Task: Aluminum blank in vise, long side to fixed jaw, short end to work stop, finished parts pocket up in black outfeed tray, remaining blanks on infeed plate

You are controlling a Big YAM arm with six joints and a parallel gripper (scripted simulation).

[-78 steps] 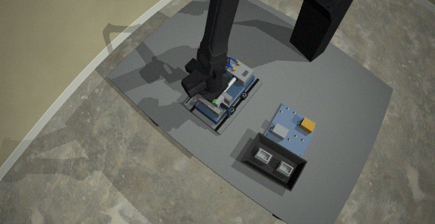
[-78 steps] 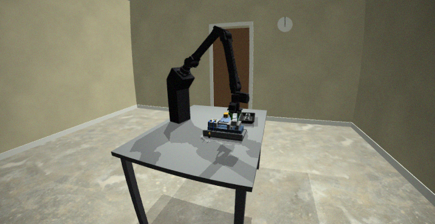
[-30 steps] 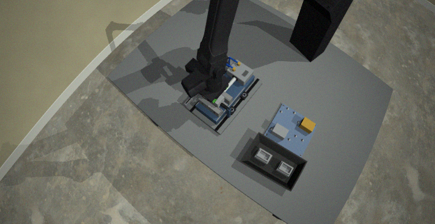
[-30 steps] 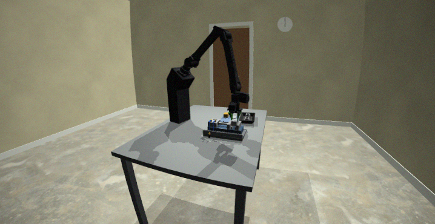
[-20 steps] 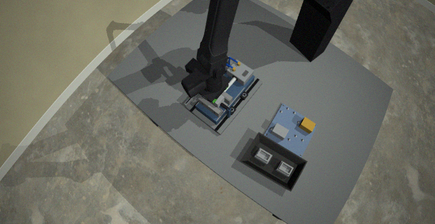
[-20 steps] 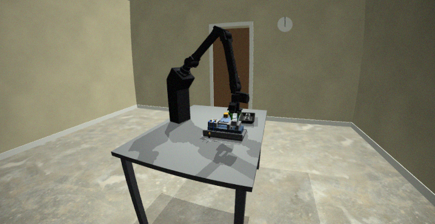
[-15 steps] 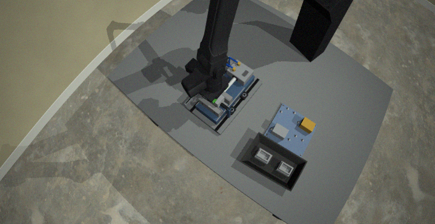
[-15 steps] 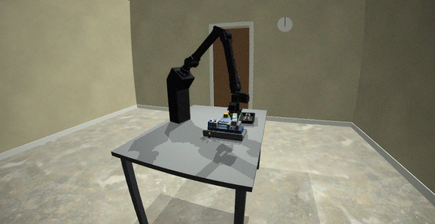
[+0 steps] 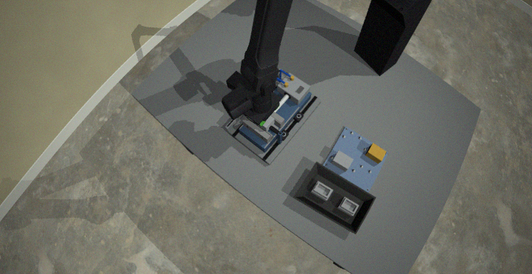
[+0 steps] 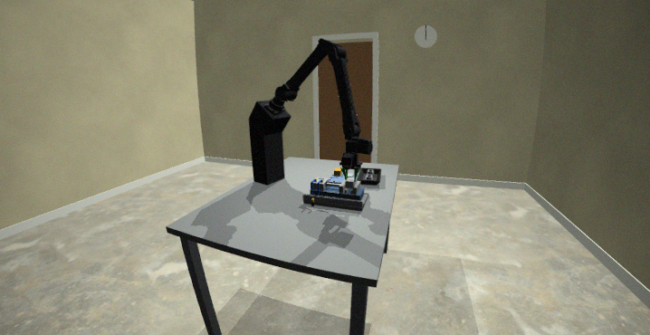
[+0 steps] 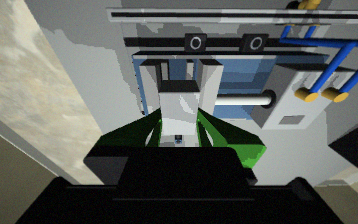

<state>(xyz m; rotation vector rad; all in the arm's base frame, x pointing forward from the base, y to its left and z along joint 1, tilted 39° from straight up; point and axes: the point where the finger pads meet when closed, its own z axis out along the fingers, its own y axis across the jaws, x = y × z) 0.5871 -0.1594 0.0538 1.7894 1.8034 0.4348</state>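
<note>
Now: the fixed jaw 40 mm below my hand and 30 mm ahead of it. Round my hand: moving jaw 40 mm below, 40 mm behind; blue infeed plate 330 mm to the left, 110 mm below, 100 mm behind; white rod 90 mm behind, 40 mm below, 10 mm to the left.
</note>
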